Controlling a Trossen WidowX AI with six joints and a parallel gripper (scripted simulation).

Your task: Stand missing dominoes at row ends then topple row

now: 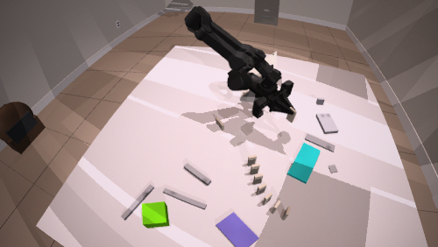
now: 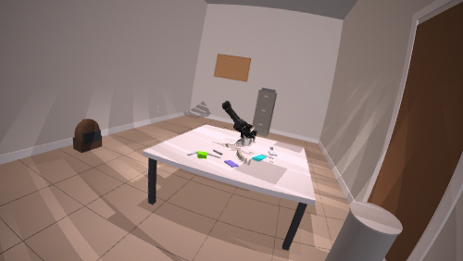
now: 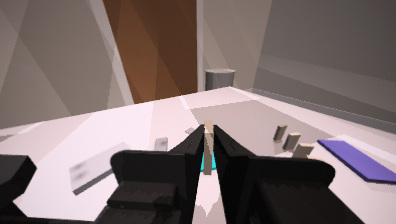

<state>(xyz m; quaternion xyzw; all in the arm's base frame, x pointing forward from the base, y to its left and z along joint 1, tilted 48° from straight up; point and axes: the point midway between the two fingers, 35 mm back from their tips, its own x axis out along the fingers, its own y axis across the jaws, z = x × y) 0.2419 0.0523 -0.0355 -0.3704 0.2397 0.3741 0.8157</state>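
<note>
Now: gripper tip 15 cm above the cyan block, 8 cm to the right of it and 7 cm short of it. From my gripper tip the other things lie so: purple block 34 cm ahead, 15 cm below, 12 cm to the right; then small grey piece 19 cm to the left, 16 cm below, 9 cm ahead; then green cube 36 cm to the right, 35 cm ahead, 14 cm below.
</note>
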